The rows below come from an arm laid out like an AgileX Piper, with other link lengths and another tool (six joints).
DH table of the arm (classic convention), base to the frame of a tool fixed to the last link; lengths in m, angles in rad. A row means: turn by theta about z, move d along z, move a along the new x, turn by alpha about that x. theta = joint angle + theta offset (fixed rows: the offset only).
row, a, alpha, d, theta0
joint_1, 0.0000, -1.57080, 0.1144, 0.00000
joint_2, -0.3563, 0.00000, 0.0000, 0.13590
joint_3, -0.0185, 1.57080, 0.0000, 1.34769
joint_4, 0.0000, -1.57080, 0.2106, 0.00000
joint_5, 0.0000, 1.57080, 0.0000, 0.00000
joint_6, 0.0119, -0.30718, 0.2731, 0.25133
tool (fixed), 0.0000, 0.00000, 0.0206, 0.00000
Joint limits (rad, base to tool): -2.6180..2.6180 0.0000..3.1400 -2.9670..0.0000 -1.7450..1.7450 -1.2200..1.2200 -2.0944..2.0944
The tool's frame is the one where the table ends.
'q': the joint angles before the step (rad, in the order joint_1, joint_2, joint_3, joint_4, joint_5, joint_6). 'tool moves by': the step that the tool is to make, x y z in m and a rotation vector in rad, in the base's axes. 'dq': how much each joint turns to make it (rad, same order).
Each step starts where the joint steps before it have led.
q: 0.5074, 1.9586, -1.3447, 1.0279, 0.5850, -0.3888
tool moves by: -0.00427, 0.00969, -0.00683, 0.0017, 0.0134, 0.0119
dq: 0.0189, 0.0202, -0.0064, 0.0129, -0.0032, -0.0028
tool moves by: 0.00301, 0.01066, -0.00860, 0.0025, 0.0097, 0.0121
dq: 0.0114, 0.0390, -0.0331, 0.0073, 0.0043, -0.0019
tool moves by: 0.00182, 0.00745, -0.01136, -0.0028, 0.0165, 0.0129
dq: 0.0057, 0.0388, -0.0282, 0.0019, 0.0106, -0.0005
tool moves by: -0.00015, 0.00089, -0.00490, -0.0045, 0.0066, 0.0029
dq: 0.0012, 0.0106, -0.0032, -0.0011, 0.0013, -0.0002
